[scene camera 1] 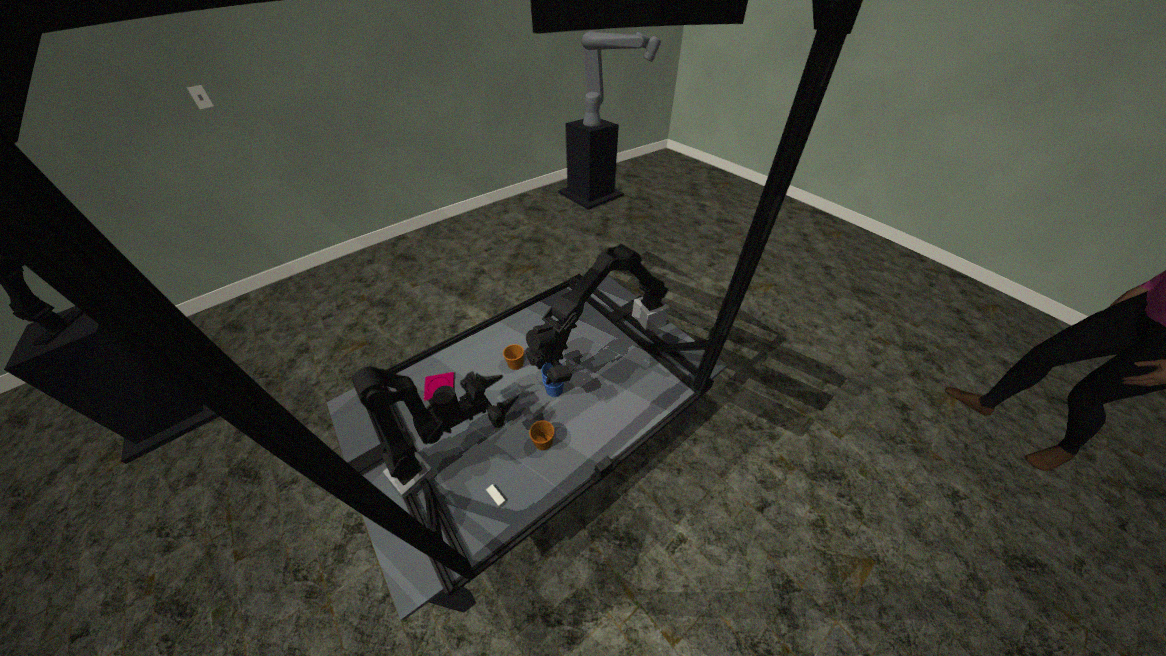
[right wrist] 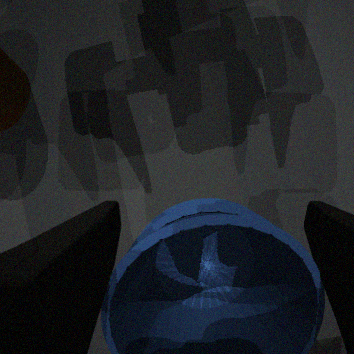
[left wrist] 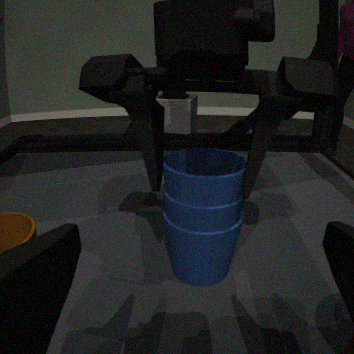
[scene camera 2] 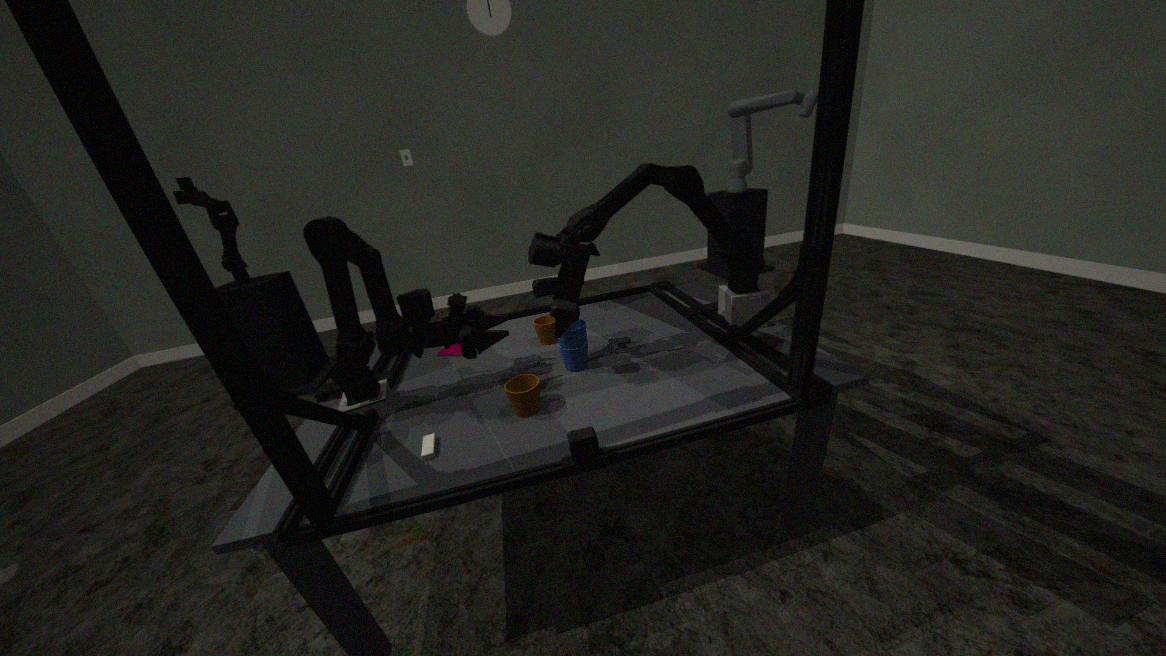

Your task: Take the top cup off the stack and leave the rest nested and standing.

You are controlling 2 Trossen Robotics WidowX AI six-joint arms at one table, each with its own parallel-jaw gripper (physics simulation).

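Frame: origin at the left arm's base, x ahead, y left, z up, level; millimetres.
Seen in the pictures: left gripper, fingertip midpoint: (scene camera 1: 510, 385) (left wrist: 205, 237) (scene camera 2: 508, 325); right gripper, fingertip midpoint: (scene camera 1: 543, 376) (right wrist: 215, 214) (left wrist: 199, 194) (scene camera 2: 557, 331); left arm's base, origin of the base link: (scene camera 1: 407, 469) (scene camera 2: 363, 394); right arm's base, origin of the base link: (scene camera 1: 651, 303) (left wrist: 173, 96) (scene camera 2: 743, 289).
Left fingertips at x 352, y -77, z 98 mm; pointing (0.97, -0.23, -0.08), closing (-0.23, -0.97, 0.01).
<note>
Offsets run from my left fingertips to a thing's top centre.
The blue cups stand upright as a nested stack on the table, with three rims showing in the left wrist view. The top cup {25 mm down, 139 mm ahead, 48 mm right} (scene camera 2: 575, 328) (left wrist: 205, 187) (right wrist: 215, 310) sits in the lower cups {74 mm down, 139 mm ahead, 47 mm right} (scene camera 1: 554, 391) (scene camera 2: 575, 359) (left wrist: 201, 255), its rim and upper wall exposed. My right gripper (scene camera 1: 552, 368) (scene camera 2: 568, 324) (left wrist: 199, 194) (right wrist: 215, 214) points down and is shut on the top cup, one finger on each side. My left gripper (scene camera 1: 505, 390) (scene camera 2: 503, 326) (left wrist: 205, 237) is open and empty, to the left of the stack and facing it.
One orange cup {74 mm down, 24 mm back, 149 mm right} (scene camera 1: 542, 434) (scene camera 2: 522, 395) stands in front of the stack, another {74 mm down, 134 mm ahead, 139 mm left} (scene camera 1: 513, 356) (scene camera 2: 545, 330) (left wrist: 15, 230) behind it. A pink flat piece {132 mm down, 109 mm back, 276 mm left} (scene camera 1: 438, 385) (scene camera 2: 450, 350) lies behind the left gripper. A white block {128 mm down, 230 mm back, 155 mm right} (scene camera 1: 495, 494) (scene camera 2: 428, 445) lies at the front left.
</note>
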